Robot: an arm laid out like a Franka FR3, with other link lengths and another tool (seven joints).
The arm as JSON. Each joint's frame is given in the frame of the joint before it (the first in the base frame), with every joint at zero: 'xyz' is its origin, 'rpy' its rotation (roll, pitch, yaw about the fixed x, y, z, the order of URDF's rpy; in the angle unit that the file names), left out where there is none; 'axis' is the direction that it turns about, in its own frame. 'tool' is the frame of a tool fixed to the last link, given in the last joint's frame.
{
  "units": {
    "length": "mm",
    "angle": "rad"
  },
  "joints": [
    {
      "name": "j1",
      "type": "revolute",
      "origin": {
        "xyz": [
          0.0,
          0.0,
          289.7
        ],
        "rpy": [
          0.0,
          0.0,
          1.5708
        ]
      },
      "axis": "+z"
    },
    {
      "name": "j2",
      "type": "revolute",
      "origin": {
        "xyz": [
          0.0,
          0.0,
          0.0
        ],
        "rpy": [
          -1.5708,
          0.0,
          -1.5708
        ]
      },
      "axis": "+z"
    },
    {
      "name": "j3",
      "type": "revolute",
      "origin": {
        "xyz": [
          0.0,
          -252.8,
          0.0
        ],
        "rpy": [
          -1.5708,
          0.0,
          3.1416
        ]
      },
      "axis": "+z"
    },
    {
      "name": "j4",
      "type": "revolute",
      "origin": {
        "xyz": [
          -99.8,
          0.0,
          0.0
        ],
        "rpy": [
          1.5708,
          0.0,
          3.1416
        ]
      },
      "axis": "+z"
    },
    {
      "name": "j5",
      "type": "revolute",
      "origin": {
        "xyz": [
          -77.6,
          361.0,
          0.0
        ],
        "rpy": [
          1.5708,
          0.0,
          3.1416
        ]
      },
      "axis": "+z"
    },
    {
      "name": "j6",
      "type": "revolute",
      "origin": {
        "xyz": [
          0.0,
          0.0,
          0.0
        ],
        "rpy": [
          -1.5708,
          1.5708,
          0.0
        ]
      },
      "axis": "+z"
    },
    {
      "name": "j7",
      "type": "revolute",
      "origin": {
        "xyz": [
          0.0,
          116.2,
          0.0
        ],
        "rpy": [
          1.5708,
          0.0,
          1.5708
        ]
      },
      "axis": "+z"
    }
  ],
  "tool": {
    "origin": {
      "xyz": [
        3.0,
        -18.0,
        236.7
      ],
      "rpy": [
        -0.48,
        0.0,
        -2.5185
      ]
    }
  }
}
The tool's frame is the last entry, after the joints.
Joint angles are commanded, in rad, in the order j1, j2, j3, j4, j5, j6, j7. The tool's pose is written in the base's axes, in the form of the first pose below.
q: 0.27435, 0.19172, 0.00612, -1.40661, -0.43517, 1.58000, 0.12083
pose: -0.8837, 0.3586, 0.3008, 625.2; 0.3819, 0.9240, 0.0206, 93.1; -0.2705, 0.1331, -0.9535, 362.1; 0, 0, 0, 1
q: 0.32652, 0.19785, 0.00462, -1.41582, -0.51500, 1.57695, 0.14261
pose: -0.8905, 0.3264, 0.3169, 624.4; 0.3297, 0.9430, -0.0447, 107.6; -0.3134, 0.0646, -0.9474, 360.9; 0, 0, 0, 1
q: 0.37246, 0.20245, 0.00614, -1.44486, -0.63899, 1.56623, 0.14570
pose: -0.9023, 0.2822, 0.3259, 622.8; 0.2444, 0.9576, -0.1526, 110.3; -0.3552, -0.0581, -0.9330, 357.4; 0, 0, 0, 1
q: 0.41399, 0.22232, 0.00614, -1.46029, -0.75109, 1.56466, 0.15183
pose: -0.9066, 0.2393, 0.3476, 626.6; 0.1591, 0.9567, -0.2437, 116.1; -0.3909, -0.1656, -0.9054, 353.2; 0, 0, 0, 1
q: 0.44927, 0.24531, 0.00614, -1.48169, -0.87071, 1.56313, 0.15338
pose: -0.9079, 0.1950, 0.3710, 631.6; 0.0636, 0.9390, -0.3380, 119.2; -0.4143, -0.2833, -0.8649, 347.9; 0, 0, 0, 1
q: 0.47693, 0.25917, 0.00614, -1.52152, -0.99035, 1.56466, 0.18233
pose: -0.8966, 0.1735, 0.4075, 635.8; -0.0187, 0.9044, -0.4262, 119.7; -0.4425, -0.3897, -0.8076, 342.3; 0, 0, 0, 1
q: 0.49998, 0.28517, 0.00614, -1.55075, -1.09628, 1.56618, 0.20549
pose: -0.8854, 0.1485, 0.4404, 641.5; -0.1015, 0.8629, -0.4951, 122.9; -0.4536, -0.4830, -0.7490, 333.0; 0, 0, 0, 1
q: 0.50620, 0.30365, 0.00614, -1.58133, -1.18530, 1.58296, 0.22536
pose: -0.8712, 0.1264, 0.4744, 649.2; -0.1736, 0.8246, -0.5385, 122.1; -0.4592, -0.5515, -0.6964, 325.0; 0, 0, 0, 1
